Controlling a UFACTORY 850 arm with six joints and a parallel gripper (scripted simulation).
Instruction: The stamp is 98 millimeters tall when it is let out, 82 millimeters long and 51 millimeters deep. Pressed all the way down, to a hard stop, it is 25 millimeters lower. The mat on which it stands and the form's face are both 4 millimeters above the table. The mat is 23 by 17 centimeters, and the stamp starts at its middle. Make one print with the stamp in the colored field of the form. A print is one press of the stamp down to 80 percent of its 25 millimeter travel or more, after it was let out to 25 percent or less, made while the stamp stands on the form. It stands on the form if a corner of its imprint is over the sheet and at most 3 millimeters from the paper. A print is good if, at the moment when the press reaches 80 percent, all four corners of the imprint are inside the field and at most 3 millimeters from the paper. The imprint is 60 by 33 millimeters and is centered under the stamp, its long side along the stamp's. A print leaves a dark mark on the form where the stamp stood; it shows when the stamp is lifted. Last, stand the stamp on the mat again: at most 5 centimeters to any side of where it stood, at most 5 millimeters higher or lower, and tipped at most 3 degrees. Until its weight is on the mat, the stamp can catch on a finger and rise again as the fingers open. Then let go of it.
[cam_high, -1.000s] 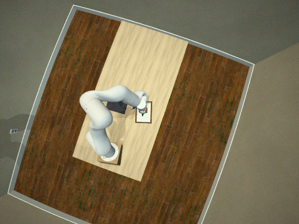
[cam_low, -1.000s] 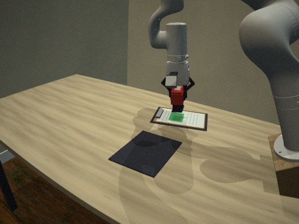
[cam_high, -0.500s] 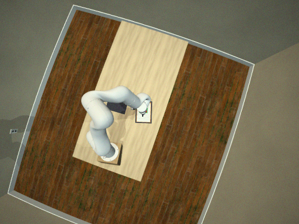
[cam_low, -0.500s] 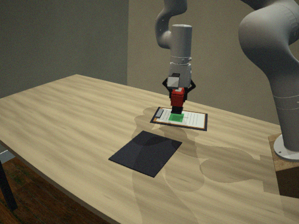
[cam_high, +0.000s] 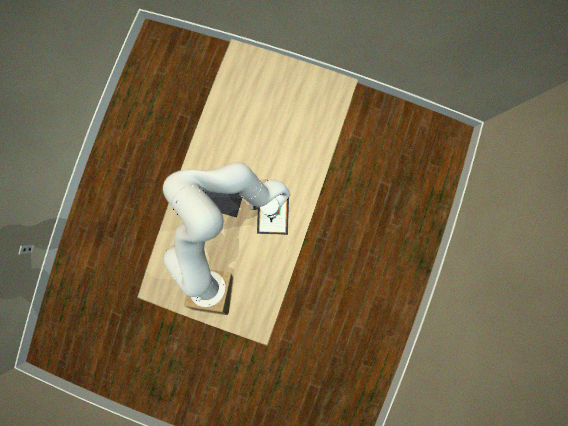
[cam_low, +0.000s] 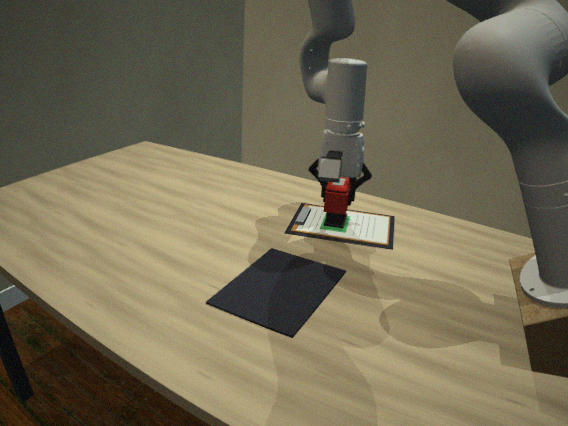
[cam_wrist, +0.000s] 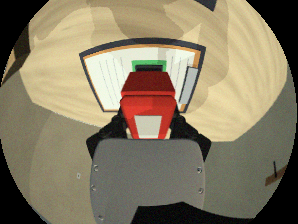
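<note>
Right now the stamp is 20 mm below my hand. From my hand the other things lie so: mat (290 mm to the left, 110 mm behind, 70 mm below); form (70 mm below, 10 mm to the right, 10 mm behind).
</note>
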